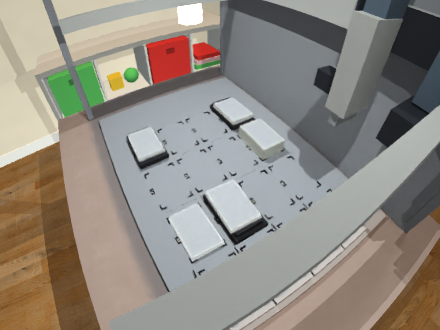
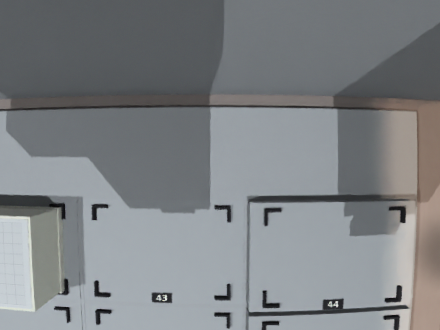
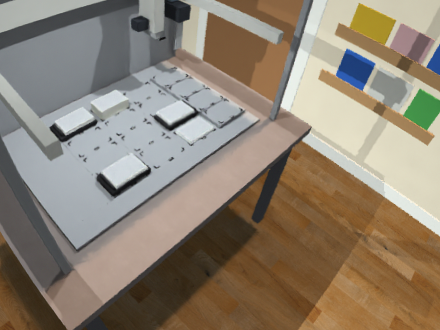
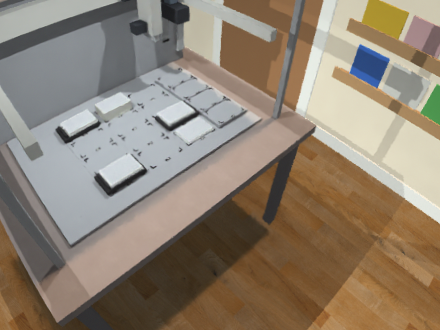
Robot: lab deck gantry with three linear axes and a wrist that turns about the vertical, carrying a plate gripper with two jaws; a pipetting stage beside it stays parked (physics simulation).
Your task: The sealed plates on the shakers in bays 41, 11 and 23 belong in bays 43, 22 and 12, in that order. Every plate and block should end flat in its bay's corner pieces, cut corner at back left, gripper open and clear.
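Seen in the pictures: gripper, fingertip midpoint: [image 3: 169, 43] [image 4: 172, 45]; robot's base, link origin: [image 1: 129, 142] [image 3: 117, 194] [image 4: 113, 193].
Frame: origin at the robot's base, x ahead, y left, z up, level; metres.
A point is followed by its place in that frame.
Sealed white plates sit on black shakers in bay 41 [image 1: 232, 110] {y 0.356, x 0.078, z 0.037 m} [image 3: 74, 121] {y 0.352, x 0.062, z 0.036 m} [image 4: 78, 122] {y 0.356, x 0.065, z 0.037 m}, bay 11 [image 1: 146, 143] {y 0.043, x 0.078, z 0.037 m} [image 3: 124, 170] {y 0.036, x 0.060, z 0.036 m} [image 4: 120, 170] {y 0.035, x 0.060, z 0.037 m} and bay 23 [image 1: 233, 205] {y 0.147, x 0.395, z 0.037 m} [image 3: 175, 113] {y 0.137, x 0.377, z 0.036 m} [image 4: 175, 113] {y 0.140, x 0.379, z 0.037 m}. Bay 43 [image 2: 162, 250] {y 0.366, x 0.393, z 0.000 m} [image 1: 292, 179] {y 0.351, x 0.396, z 0.000 m} shows bare deck between its corner pieces. Bay 22 [image 1: 202, 169] {y 0.153, x 0.230, z 0.000 m} and bay 12 [image 1: 169, 184] {y 0.049, x 0.230, z 0.000 m} are also bare. My gripper [image 1: 336, 119] [image 3: 159, 37] is high above the back right of the deck, well clear of the plates, with no plate visible under it. Its jaws are too small to tell apart. Cut corners are too small to make out.
A tall pale block [image 1: 260, 137] {y 0.347, x 0.243, z 0.042 m} [image 2: 15, 260] {y 0.367, x 0.275, z 0.042 m} [image 3: 110, 104] {y 0.339, x 0.217, z 0.042 m} [image 4: 114, 106] {y 0.336, x 0.221, z 0.042 m} stands in bay 42, left of bay 43. A low white plate [image 1: 196, 231] {y 0.043, x 0.400, z 0.014 m} [image 3: 195, 130] {y 0.035, x 0.385, z 0.014 m} [image 4: 194, 130] {y 0.036, x 0.386, z 0.014 m} lies in bay 13, in front of bay 23. Raised bay 44 [image 2: 330, 255] {y 0.366, x 0.551, z 0.015 m} adjoins bay 43 on the right.
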